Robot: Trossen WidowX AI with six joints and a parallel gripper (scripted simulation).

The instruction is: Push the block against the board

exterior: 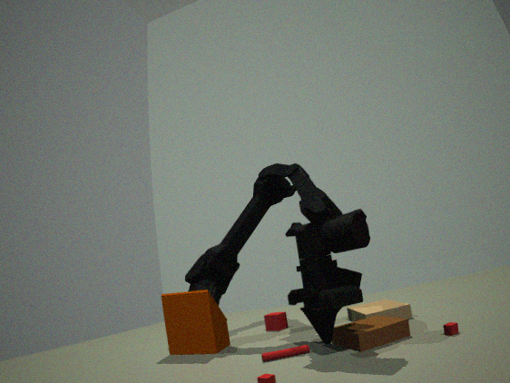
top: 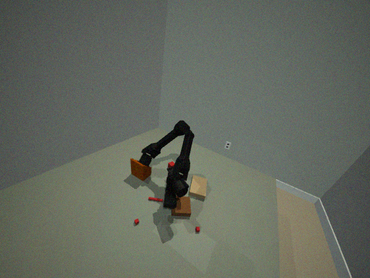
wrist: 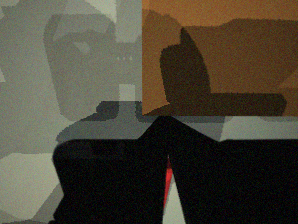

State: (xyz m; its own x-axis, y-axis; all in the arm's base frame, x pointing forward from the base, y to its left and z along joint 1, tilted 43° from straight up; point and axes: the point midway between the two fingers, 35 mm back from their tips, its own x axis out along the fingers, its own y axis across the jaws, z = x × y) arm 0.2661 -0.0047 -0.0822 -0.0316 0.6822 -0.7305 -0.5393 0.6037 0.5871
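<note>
Right now the brown square block is 70 mm ahead of my gripper tip, 10 mm to the left of it and 10 mm above it. Round my gripper tip: tan board 90 mm ahead, 190 mm to the left, 10 mm above; then red rod 70 mm behind, 40 mm to the right.
</note>
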